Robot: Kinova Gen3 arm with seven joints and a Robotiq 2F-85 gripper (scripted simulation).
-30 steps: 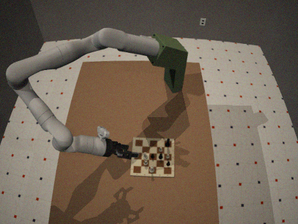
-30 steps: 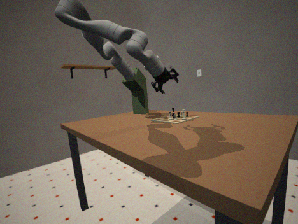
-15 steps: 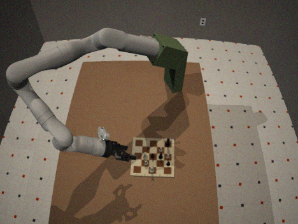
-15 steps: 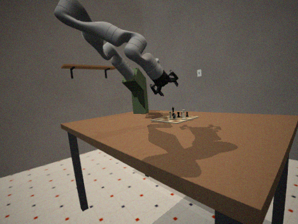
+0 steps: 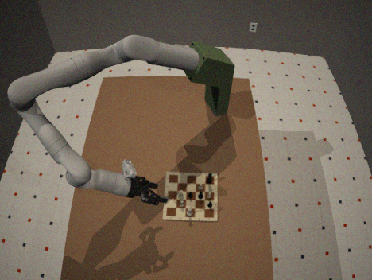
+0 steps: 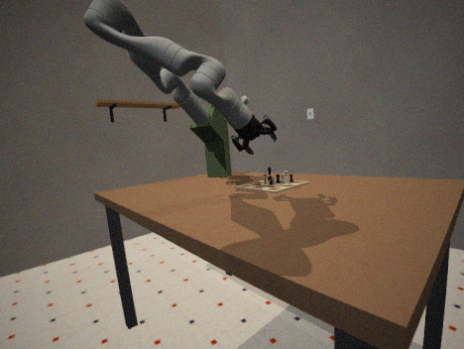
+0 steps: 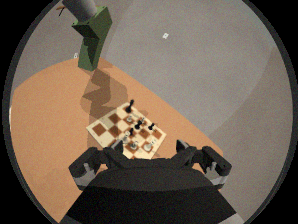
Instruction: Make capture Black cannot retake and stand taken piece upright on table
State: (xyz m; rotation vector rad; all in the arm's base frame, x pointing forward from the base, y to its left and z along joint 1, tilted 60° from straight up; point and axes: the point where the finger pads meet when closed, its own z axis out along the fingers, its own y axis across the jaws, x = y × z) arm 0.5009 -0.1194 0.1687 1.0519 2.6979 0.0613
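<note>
The chessboard lies 160 mm below my hand, 120 mm to the left of it and 40 mm behind it. Also, from my hand: tall black piece: 210 mm to the left, 130 mm below, 90 mm behind.
</note>
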